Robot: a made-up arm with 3 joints. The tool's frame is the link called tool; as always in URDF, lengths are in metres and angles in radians. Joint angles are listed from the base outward.
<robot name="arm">
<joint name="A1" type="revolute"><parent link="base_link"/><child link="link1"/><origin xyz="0 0 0.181" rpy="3.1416 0 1.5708"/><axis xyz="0 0 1"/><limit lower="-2.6" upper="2.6"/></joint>
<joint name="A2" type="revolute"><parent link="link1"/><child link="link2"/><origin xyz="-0.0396 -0.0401 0.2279" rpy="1.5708 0 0"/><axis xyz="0 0 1"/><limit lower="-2.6" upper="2.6"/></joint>
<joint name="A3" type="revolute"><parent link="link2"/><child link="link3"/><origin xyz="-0.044 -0.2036 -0.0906" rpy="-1.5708 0 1.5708"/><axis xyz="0 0 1"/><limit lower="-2.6" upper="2.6"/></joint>
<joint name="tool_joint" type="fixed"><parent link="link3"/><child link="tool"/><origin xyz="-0.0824 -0.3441 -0.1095" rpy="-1.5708 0 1.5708"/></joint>
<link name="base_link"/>
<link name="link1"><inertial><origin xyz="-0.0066 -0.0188 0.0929"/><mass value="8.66"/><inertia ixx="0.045" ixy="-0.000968" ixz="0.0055" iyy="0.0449" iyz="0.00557" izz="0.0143"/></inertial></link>
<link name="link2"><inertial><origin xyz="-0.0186 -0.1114 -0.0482"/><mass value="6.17"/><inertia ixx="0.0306" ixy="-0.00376" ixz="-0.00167" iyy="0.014" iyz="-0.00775" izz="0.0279"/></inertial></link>
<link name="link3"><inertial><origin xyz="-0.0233 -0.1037 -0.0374"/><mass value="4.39"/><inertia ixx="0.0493" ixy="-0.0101" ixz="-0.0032" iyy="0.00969" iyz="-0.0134" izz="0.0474"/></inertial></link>
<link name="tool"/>
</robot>
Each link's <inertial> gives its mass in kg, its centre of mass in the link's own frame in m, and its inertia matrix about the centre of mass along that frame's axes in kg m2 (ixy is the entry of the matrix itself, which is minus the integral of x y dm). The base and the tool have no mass. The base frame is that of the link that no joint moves.
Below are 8 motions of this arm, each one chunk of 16 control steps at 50 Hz.
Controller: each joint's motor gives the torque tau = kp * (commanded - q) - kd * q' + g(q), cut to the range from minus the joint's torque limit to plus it. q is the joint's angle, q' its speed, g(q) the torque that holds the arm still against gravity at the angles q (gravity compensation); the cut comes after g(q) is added. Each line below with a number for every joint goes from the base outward.
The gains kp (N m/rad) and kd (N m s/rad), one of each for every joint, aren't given. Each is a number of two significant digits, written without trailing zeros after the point. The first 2 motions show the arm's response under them.
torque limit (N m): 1.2 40 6.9
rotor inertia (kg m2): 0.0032 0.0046 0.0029
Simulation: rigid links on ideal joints. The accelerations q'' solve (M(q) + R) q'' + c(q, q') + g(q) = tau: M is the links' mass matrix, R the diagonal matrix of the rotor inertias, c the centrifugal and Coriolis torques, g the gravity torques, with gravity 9.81 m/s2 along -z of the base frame. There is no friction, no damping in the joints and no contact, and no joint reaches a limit. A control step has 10 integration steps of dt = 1/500 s. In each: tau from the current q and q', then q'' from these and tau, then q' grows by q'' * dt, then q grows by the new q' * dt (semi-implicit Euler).
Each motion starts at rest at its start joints. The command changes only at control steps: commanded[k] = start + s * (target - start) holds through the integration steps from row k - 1 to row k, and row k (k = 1, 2, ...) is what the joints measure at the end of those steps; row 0 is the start. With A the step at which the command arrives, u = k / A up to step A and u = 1 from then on. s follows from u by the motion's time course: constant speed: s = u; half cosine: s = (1 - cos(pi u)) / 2; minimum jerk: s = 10 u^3 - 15 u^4 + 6 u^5; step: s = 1 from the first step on.
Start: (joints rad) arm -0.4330 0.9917 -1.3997
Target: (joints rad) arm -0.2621 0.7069 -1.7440
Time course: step
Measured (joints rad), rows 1 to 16:
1: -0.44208 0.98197 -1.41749
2: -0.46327 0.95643 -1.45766
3: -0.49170 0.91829 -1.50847
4: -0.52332 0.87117 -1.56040
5: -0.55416 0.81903 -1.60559
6: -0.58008 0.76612 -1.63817
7: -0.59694 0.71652 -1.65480
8: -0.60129 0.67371 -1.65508
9: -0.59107 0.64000 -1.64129
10: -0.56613 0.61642 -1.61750
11: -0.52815 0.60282 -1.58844
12: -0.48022 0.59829 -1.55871
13: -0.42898 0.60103 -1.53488
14: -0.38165 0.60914 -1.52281
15: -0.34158 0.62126 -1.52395
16: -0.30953 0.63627 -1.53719
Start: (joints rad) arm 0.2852 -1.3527 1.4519
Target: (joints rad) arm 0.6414 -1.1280 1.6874
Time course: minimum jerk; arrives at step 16
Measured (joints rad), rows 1 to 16:
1: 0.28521 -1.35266 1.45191
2: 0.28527 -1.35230 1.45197
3: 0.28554 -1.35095 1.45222
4: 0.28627 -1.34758 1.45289
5: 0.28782 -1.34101 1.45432
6: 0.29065 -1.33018 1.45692
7: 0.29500 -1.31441 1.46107
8: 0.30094 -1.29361 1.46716
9: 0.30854 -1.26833 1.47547
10: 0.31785 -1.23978 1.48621
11: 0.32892 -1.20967 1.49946
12: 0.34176 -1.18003 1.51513
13: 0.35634 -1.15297 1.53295
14: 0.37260 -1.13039 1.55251
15: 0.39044 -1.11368 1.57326
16: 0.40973 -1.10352 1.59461
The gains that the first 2 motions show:
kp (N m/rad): 14 87 6.6
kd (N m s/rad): 0.89 3.1 0.65
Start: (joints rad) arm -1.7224 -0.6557 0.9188
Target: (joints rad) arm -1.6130 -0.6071 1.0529
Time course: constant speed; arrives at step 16
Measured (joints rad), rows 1 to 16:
1: -1.72232 -0.65546 0.91889
2: -1.72201 -0.65465 0.91925
3: -1.72136 -0.65310 0.92000
4: -1.72025 -0.65080 0.92130
5: -1.71860 -0.64784 0.92325
6: -1.71633 -0.64436 0.92594
7: -1.71339 -0.64056 0.92943
8: -1.70971 -0.63664 0.93376
9: -1.70530 -0.63273 0.93892
10: -1.70012 -0.62897 0.94491
11: -1.69419 -0.62541 0.95169
12: -1.68753 -0.62208 0.95920
13: -1.68018 -0.61896 0.96738
14: -1.67218 -0.61601 0.97613
15: -1.66359 -0.61318 0.98538
16: -1.65448 -0.61040 0.99503

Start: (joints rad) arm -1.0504 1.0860 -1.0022
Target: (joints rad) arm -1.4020 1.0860 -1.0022
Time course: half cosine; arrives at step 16
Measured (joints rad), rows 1 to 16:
1: -1.05047 1.08600 -1.00230
2: -1.05087 1.08599 -1.00283
3: -1.05198 1.08597 -1.00428
4: -1.05428 1.08593 -1.00712
5: -1.05824 1.08587 -1.01176
6: -1.06426 1.08578 -1.01844
7: -1.07233 1.08566 -1.02673
8: -1.08219 1.08553 -1.03586
9: -1.09347 1.08541 -1.04504
10: -1.10593 1.08532 -1.05369
11: -1.11941 1.08526 -1.06147
12: -1.13381 1.08525 -1.06817
13: -1.14911 1.08529 -1.07373
14: -1.16532 1.08539 -1.07817
15: -1.18247 1.08555 -1.08159
16: -1.20063 1.08576 -1.08413

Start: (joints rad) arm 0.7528 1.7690 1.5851
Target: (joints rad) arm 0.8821 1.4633 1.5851
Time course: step
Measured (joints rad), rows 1 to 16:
1: 0.75465 1.74322 1.58603
2: 0.75920 1.68322 1.58803
3: 0.76563 1.60689 1.59032
4: 0.77395 1.52978 1.59243
5: 0.78479 1.46346 1.59414
6: 0.79864 1.41484 1.59537
7: 0.81551 1.38641 1.59611
8: 0.83459 1.37697 1.59636
9: 0.85448 1.38282 1.59612
10: 0.87367 1.39896 1.59537
11: 0.89092 1.42023 1.59416
12: 0.90545 1.44210 1.59254
13: 0.91690 1.46118 1.59060
14: 0.92521 1.47540 1.58842
15: 0.93052 1.48397 1.58612
16: 0.93309 1.48713 1.58378

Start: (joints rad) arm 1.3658 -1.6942 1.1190
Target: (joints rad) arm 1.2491 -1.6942 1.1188
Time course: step
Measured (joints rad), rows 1 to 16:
1: 1.36502 -1.69415 1.11894
2: 1.36283 -1.69404 1.11877
3: 1.35924 -1.69389 1.11853
4: 1.35423 -1.69373 1.11821
5: 1.34784 -1.69360 1.11783
6: 1.34020 -1.69350 1.11741
7: 1.33149 -1.69344 1.11697
8: 1.32191 -1.69344 1.11654
9: 1.31165 -1.69348 1.11612
10: 1.30093 -1.69356 1.11573
11: 1.28992 -1.69367 1.11539
12: 1.27882 -1.69379 1.11511
13: 1.26781 -1.69391 1.11490
14: 1.25707 -1.69403 1.11478
15: 1.24674 -1.69414 1.11474
16: 1.23698 -1.69424 1.11479

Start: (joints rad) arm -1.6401 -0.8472 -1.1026
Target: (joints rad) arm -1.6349 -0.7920 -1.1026
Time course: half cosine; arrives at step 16
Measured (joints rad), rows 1 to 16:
1: -1.64010 -0.84718 -1.10260
2: -1.64009 -0.84709 -1.10262
3: -1.64006 -0.84680 -1.10266
4: -1.64000 -0.84619 -1.10275
5: -1.63991 -0.84510 -1.10289
6: -1.63976 -0.84339 -1.10309
7: -1.63955 -0.84092 -1.10335
8: -1.63928 -0.83761 -1.10367
9: -1.63895 -0.83343 -1.10403
10: -1.63857 -0.82841 -1.10441
11: -1.63814 -0.82264 -1.10478
12: -1.63768 -0.81627 -1.10512
13: -1.63721 -0.80952 -1.10538
14: -1.63676 -0.80264 -1.10554
15: -1.63634 -0.79593 -1.10557
16: -1.63598 -0.78970 -1.10544

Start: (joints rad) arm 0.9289 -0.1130 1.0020
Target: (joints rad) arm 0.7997 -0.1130 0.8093
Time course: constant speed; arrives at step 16
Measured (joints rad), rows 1 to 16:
1: 0.92869 -0.11301 1.00182
2: 0.92795 -0.11305 1.00119
3: 0.92642 -0.11311 0.99985
4: 0.92392 -0.11319 0.99763
5: 0.92035 -0.11328 0.99438
6: 0.91566 -0.11337 0.99000
7: 0.90987 -0.11343 0.98445
8: 0.90305 -0.11347 0.97769
9: 0.89529 -0.11347 0.96975
10: 0.88673 -0.11344 0.96067
11: 0.87751 -0.11339 0.95053
12: 0.86779 -0.11331 0.93940
13: 0.85772 -0.11321 0.92738
14: 0.84744 -0.11312 0.91460
15: 0.83709 -0.11303 0.90117
16: 0.82677 -0.11295 0.88720

